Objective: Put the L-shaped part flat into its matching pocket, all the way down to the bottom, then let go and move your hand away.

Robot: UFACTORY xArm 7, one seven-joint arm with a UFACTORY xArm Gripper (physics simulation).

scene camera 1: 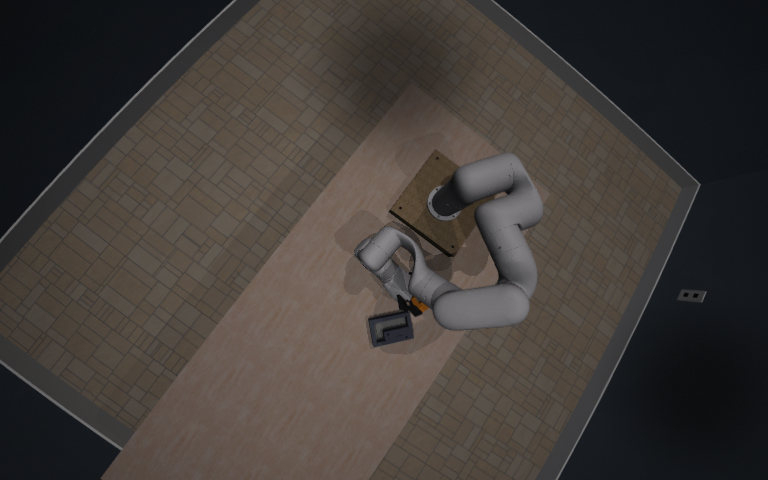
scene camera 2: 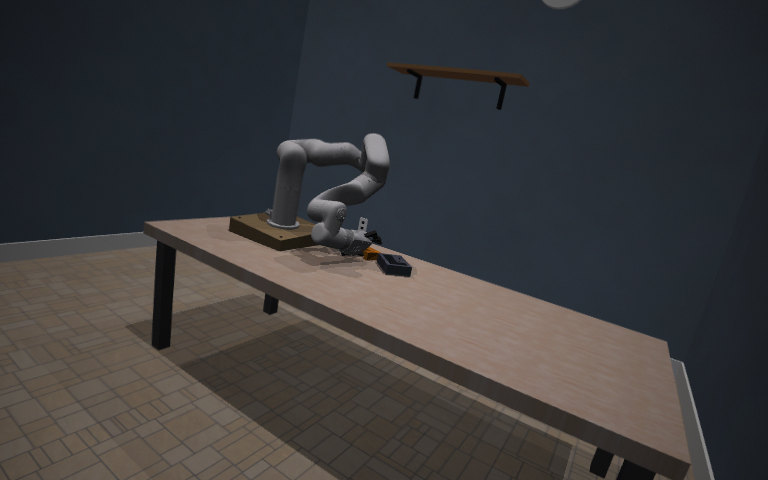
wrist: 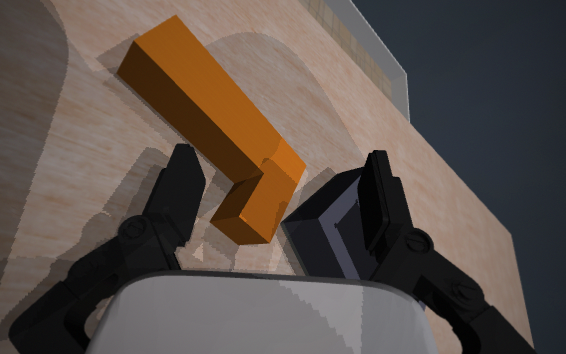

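The orange L-shaped part lies flat on the table, partly hidden by the arm in scene camera 1. In the wrist view its long leg runs to the upper left and its short leg points down between the fingers. The dark block stands close beside the part. Its L-shaped pocket faces up and a pale floor shows in it. My gripper is open wide and holds nothing. It is tilted low above the short leg; its right finger covers some of the block in the wrist view.
The arm stands on a brown base board, behind the gripper. The light wooden table carries the board, the block and the part. The table's far edge shows beyond the block in the wrist view. A wall shelf hangs high up.
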